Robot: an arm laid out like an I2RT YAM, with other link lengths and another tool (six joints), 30 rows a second.
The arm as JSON. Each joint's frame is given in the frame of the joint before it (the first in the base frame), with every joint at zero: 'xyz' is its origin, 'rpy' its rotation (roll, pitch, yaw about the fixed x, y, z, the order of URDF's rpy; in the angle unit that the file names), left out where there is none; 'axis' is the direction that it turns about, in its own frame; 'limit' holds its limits. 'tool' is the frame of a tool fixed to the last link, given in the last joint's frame.
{
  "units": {
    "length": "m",
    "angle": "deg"
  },
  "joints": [
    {
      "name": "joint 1",
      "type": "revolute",
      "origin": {
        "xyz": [
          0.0,
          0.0,
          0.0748
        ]
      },
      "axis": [
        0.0,
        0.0,
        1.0
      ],
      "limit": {
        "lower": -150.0,
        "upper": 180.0
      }
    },
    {
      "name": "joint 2",
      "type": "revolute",
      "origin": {
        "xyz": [
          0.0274,
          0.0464,
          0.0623
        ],
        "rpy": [
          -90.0,
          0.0,
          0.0
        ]
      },
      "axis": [
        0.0,
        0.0,
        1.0
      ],
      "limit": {
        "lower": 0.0,
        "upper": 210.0
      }
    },
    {
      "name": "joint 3",
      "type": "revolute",
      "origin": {
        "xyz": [
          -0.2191,
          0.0,
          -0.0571
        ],
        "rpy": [
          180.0,
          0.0,
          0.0
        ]
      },
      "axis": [
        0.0,
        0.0,
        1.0
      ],
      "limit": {
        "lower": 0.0,
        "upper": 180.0
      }
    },
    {
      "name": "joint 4",
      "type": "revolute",
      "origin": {
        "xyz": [
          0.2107,
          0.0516,
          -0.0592
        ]
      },
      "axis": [
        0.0,
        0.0,
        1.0
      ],
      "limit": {
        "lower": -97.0,
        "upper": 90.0
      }
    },
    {
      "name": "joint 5",
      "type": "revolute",
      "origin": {
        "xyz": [
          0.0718,
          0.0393,
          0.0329
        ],
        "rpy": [
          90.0,
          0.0,
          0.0
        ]
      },
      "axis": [
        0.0,
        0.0,
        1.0
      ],
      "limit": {
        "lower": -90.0,
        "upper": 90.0
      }
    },
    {
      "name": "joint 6",
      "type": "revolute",
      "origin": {
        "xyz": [
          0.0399,
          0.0,
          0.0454
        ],
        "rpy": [
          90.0,
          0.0,
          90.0
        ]
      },
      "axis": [
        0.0,
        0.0,
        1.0
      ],
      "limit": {
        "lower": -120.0,
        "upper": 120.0
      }
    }
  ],
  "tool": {
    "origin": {
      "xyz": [
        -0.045,
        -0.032,
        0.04
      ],
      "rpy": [
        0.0,
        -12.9,
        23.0
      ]
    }
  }
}
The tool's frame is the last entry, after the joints.
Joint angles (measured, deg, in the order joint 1, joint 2, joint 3, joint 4, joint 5, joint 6), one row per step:
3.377, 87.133, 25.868, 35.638, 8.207, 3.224
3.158, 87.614, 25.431, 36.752, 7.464, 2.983
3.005, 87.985, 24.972, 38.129, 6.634, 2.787
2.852, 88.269, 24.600, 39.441, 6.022, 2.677
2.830, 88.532, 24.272, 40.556, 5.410, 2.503
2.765, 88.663, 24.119, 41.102, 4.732, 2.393
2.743, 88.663, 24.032, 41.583, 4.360, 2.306
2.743, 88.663, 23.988, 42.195, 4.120, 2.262
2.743, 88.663, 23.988, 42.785, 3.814, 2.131
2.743, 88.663, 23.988, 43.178, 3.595, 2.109
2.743, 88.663, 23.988, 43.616, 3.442, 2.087
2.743, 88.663, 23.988, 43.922, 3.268, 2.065
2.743, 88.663, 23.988, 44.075, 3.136, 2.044
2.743, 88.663, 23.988, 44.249, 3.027, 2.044
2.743, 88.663, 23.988, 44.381, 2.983, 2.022
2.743, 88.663, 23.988, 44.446, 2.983, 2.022
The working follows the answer.
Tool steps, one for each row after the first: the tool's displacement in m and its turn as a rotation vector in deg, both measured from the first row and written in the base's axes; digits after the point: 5 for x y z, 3 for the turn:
-0.00085, -0.00001, -0.00171, 0.114, -0.157, 0.554
-0.00179, 0.00044, -0.00220, 0.317, -0.670, 1.236
-0.00238, 0.00053, -0.00194, 0.500, -1.306, 1.685
-0.00316, 0.00137, -0.00191, 0.615, -1.806, 2.294
-0.00372, 0.00204, -0.00179, 0.803, -2.050, 2.892
-0.00398, 0.00250, -0.00091, 0.885, -2.434, 3.248
-0.00394, 0.00288, 0.00054, 0.954, -2.995, 3.489
-0.00385, 0.00340, 0.00210, 0.967, -3.574, 3.826
-0.00379, 0.00373, 0.00319, 1.040, -3.963, 4.038
-0.00367, 0.00397, 0.00439, 1.086, -4.398, 4.191
-0.00364, 0.00424, 0.00524, 1.137, -4.701, 4.362
-0.00367, 0.00444, 0.00567, 1.171, -4.851, 4.493
-0.00366, 0.00459, 0.00616, 1.215, -5.024, 4.595
-0.00363, 0.00467, 0.00651, 1.213, -5.154, 4.645
-0.00360, 0.00467, 0.00668, 1.214, -5.219, 4.646

Tool pose at each row, in the base's axes (x y z in m, rotation vector in deg; rounded; the steps above come from the unrounded poses):
0.31354, 0.06546, 0.15365, -64.674, 92.765, -37.112
0.31268, 0.06545, 0.15194, -64.926, 92.285, -36.726
0.31175, 0.06590, 0.15145, -65.030, 91.433, -36.348
0.31116, 0.06600, 0.15171, -64.916, 90.628, -36.194
0.31038, 0.06684, 0.15174, -65.032, 89.822, -35.933
0.30982, 0.06751, 0.15186, -65.211, 89.249, -35.497
0.30956, 0.06797, 0.15274, -65.220, 88.704, -35.374
0.30960, 0.06834, 0.15419, -65.068, 88.083, -35.419
0.30969, 0.06887, 0.15575, -65.015, 87.376, -35.456
0.30975, 0.06920, 0.15684, -64.922, 86.920, -35.435
0.30986, 0.06944, 0.15804, -64.783, 86.461, -35.496
0.30989, 0.06970, 0.15889, -64.718, 86.102, -35.480
0.30987, 0.06990, 0.15931, -64.713, 85.895, -35.435
0.30988, 0.07006, 0.15981, -64.668, 85.689, -35.410
0.30990, 0.07014, 0.16016, -64.641, 85.546, -35.438
0.30993, 0.07014, 0.16033, -64.609, 85.491, -35.467

